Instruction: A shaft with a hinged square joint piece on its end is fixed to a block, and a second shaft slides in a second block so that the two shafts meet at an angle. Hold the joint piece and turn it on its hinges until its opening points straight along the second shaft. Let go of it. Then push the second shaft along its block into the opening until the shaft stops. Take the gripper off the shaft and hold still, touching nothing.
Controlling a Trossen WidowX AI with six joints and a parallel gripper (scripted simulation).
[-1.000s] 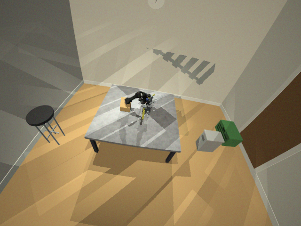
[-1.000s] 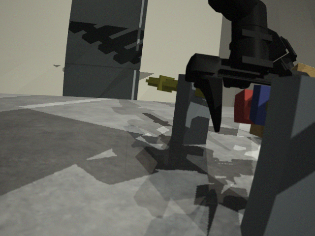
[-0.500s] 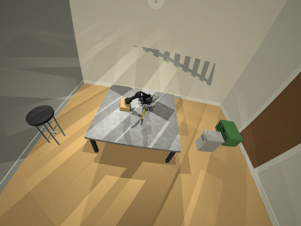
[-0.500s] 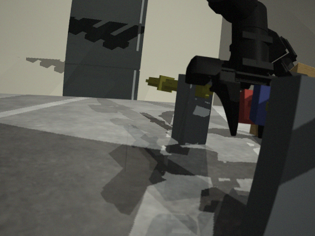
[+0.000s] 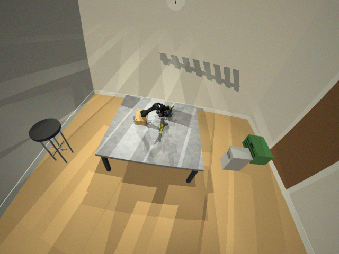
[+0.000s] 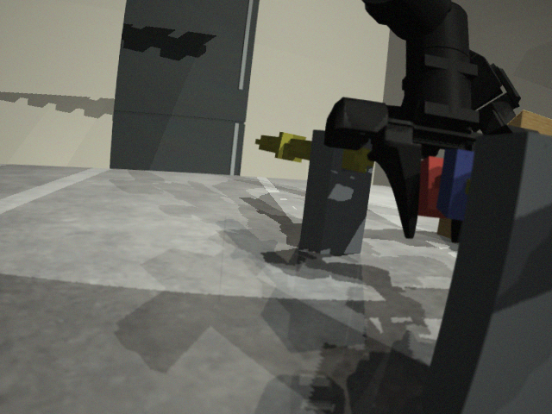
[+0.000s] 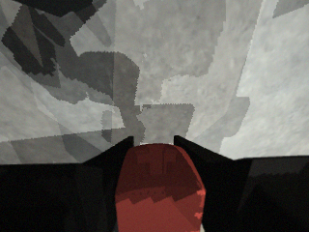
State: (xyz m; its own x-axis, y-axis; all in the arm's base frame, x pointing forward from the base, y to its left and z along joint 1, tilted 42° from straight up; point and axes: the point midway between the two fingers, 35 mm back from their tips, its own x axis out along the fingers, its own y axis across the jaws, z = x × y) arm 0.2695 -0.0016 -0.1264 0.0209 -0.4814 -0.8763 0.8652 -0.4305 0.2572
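The red square joint piece is 40 mm above my gripper tip.
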